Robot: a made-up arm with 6 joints. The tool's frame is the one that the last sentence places.
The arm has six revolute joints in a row. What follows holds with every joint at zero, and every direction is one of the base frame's.
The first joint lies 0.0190 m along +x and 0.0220 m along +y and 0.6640 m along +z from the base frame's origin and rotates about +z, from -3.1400 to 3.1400 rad.
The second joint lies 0.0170 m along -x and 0.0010 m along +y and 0.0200 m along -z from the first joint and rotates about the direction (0, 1, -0.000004), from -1.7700 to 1.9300 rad.
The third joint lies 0.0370 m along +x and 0.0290 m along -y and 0.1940 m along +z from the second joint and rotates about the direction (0, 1, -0.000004), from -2.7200 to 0.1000 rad.
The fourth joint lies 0.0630 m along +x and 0.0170 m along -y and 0.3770 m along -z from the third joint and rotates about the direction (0, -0.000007, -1), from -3.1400 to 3.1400 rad.
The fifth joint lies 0.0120 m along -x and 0.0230 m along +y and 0.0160 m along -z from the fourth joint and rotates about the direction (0, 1, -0.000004), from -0.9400 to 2.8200 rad.
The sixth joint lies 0.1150 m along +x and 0.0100 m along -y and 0.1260 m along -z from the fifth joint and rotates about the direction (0, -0.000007, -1), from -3.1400 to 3.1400 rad.
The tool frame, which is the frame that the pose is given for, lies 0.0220 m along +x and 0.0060 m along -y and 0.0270 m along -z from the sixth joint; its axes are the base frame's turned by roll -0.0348, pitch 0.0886 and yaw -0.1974 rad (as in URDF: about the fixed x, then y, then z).
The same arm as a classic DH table. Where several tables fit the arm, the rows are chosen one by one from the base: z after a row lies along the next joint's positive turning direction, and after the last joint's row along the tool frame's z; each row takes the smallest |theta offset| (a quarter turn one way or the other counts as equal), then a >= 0, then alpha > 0; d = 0 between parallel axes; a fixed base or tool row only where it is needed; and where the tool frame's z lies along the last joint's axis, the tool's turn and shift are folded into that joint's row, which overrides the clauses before.
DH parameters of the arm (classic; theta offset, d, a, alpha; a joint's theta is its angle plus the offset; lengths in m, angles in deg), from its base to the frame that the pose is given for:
base (fixed): 49.18 0 0.0291 0
joint 1: -49.18 0.644 -0.017 -90
joint 2: -79.2 0 0.1975 0
joint 3: 79.2 -0.045 0.063 -90
joint 4: 0 0.393 -0.012 90
joint 5: 0 0.013 0.115 -90
joint 6: 79.83 0.3687 0.0098 174.55
tool (fixed): 68.61 0.2167 0 0
Joint limits (deg, base to tool): -179.91..179.91 -101.41..110.58 -155.84..5.73 -179.91..179.91 -53.86..161.57 -179.91..179.91

